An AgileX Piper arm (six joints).
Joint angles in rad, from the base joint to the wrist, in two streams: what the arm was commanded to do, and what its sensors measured. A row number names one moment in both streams.
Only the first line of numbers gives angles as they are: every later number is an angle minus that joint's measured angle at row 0.
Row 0, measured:
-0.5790 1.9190 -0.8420 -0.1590 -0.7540 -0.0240
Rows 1 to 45, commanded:
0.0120 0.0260 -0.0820 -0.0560 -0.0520 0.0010
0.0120 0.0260 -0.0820 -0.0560 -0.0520 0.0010
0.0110 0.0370 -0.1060 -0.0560 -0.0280 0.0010
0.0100 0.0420 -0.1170 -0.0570 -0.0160 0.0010
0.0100 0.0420 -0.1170 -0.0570 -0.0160 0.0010
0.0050 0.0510 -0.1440 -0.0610 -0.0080 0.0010
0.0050 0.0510 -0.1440 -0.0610 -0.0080 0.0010
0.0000 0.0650 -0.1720 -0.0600 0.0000 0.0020
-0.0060 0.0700 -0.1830 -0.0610 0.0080 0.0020
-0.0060 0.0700 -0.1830 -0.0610 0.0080 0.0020
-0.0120 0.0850 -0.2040 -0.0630 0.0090 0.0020
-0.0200 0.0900 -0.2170 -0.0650 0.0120 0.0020
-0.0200 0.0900 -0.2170 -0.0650 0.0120 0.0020
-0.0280 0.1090 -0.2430 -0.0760 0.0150 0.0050
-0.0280 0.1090 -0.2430 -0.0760 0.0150 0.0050
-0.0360 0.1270 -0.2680 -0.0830 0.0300 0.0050
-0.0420 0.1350 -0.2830 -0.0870 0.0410 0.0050
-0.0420 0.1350 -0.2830 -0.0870 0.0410 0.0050
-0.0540 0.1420 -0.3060 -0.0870 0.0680 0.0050
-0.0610 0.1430 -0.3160 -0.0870 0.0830 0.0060
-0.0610 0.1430 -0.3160 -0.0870 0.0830 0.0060
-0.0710 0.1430 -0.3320 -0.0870 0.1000 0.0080
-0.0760 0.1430 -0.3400 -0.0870 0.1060 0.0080
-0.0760 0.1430 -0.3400 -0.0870 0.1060 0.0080
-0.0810 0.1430 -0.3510 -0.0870 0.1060 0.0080
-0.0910 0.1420 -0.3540 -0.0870 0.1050 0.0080
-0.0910 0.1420 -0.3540 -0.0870 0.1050 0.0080
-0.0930 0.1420 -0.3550 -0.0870 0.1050 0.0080
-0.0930 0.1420 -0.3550 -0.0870 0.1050 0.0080
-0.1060 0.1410 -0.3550 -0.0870 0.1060 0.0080
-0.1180 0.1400 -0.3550 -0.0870 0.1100 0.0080
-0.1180 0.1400 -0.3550 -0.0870 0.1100 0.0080
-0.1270 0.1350 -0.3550 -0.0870 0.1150 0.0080
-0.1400 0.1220 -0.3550 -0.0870 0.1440 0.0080
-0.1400 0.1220 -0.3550 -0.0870 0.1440 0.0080
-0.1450 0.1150 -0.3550 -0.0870 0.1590 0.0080
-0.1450 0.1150 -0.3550 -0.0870 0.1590 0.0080
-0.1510 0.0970 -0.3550 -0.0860 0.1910 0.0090
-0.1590 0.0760 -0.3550 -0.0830 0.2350 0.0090
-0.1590 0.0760 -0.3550 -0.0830 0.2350 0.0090
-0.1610 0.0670 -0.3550 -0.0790 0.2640 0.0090
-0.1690 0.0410 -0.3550 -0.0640 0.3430 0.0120
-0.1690 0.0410 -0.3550 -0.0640 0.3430 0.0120
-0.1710 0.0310 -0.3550 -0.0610 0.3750 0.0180
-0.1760 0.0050 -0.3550 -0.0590 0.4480 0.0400
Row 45, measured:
-0.1590 0.0470 -0.3470 -0.0580 0.3460 0.0150
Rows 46 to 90, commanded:
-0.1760 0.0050 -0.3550 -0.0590 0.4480 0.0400
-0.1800 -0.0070 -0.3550 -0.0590 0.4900 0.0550
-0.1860 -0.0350 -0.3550 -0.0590 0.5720 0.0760
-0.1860 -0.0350 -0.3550 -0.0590 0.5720 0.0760
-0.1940 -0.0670 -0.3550 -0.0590 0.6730 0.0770
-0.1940 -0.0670 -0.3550 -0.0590 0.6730 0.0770
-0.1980 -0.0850 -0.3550 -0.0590 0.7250 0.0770
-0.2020 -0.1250 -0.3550 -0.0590 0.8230 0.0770
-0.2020 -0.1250 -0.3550 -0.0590 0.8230 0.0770
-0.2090 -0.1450 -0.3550 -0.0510 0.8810 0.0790
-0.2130 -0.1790 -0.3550 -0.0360 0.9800 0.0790
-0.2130 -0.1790 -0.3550 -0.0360 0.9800 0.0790
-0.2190 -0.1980 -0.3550 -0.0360 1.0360 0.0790
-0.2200 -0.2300 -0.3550 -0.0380 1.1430 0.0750
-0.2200 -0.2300 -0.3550 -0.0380 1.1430 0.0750
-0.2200 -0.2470 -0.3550 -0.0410 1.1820 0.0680
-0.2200 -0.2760 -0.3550 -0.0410 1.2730 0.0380
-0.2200 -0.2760 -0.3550 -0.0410 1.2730 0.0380
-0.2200 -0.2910 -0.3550 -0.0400 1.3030 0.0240
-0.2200 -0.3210 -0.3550 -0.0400 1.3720 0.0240
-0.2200 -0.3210 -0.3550 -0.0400 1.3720 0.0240
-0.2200 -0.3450 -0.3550 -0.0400 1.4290 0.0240
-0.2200 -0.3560 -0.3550 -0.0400 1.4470 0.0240
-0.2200 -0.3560 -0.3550 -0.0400 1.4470 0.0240
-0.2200 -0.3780 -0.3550 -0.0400 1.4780 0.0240
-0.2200 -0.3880 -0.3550 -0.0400 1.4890 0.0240
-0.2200 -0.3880 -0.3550 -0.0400 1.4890 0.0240
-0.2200 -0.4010 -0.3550 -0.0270 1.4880 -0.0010
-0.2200 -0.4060 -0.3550 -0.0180 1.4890 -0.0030
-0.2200 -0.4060 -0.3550 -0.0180 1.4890 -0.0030
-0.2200 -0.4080 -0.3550 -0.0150 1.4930 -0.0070
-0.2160 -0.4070 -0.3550 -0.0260 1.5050 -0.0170
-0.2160 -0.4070 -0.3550 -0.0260 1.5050 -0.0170
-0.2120 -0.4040 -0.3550 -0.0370 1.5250 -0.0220
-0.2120 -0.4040 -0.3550 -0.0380 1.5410 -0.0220
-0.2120 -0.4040 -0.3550 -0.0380 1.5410 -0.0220
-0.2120 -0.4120 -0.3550 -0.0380 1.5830 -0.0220
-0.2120 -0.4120 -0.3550 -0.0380 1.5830 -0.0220
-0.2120 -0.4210 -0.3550 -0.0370 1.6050 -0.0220
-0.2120 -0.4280 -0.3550 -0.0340 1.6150 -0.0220
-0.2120 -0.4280 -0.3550 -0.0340 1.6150 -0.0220
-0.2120 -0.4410 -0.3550 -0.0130 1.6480 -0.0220
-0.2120 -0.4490 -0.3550 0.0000 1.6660 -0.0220
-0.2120 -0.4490 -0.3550 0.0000 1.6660 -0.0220
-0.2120 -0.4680 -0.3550 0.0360 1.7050 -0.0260
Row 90, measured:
-0.2140 -0.4390 -0.3470 -0.0040 1.6500 -0.0140
